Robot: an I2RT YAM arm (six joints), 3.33 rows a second.
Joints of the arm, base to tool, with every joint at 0 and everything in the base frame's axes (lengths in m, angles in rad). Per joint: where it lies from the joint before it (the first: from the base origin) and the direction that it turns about. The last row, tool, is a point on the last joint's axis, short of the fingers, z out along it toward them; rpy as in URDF.
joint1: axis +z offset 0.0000 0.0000 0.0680
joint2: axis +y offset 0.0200 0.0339 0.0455
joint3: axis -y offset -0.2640 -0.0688 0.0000
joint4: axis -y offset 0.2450 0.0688 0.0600
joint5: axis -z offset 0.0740 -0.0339 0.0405
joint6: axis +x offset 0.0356 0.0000 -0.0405
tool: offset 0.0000 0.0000 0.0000 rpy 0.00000 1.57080 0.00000
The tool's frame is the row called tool.
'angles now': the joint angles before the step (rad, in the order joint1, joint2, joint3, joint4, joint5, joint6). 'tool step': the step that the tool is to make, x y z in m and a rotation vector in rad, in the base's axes. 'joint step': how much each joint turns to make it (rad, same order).
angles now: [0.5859, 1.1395, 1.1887, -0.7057, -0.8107, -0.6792]
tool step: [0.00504, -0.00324, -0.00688, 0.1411, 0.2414, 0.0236]
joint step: [-0.0424, -0.0119, -0.0749, 0.1477, -0.1983, 0.2689]
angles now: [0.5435, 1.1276, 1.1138, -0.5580, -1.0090, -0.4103]
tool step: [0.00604, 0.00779, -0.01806, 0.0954, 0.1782, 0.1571]
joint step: [0.0003, 0.0374, -0.0766, 0.1457, -0.2254, 0.1492]
